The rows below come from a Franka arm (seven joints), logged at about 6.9 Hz.
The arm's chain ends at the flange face. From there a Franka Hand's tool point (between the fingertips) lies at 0.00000 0.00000 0.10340 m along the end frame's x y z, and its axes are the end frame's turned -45 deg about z.
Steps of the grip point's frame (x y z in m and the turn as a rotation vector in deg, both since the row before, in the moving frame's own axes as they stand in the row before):
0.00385, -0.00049, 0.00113, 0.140, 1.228, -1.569
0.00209, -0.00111, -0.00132, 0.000, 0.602, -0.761
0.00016, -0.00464, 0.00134, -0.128, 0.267, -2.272
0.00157, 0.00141, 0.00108, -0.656, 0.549, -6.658
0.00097, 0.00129, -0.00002, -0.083, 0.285, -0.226
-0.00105, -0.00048, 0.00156, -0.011, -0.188, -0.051
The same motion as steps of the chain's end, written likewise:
0.00101, -0.00130, 0.00115, 0.967, 0.769, -1.569
-0.00007, -0.00149, -0.00131, 0.426, 0.426, -0.761
-0.00367, -0.00321, 0.00134, 0.098, 0.279, -2.272
0.00057, -0.00016, 0.00109, -0.076, 0.852, -6.658
0.00113, 0.00048, -0.00002, 0.143, 0.260, -0.226
-0.00086, 0.00015, 0.00156, -0.141, -0.125, -0.051

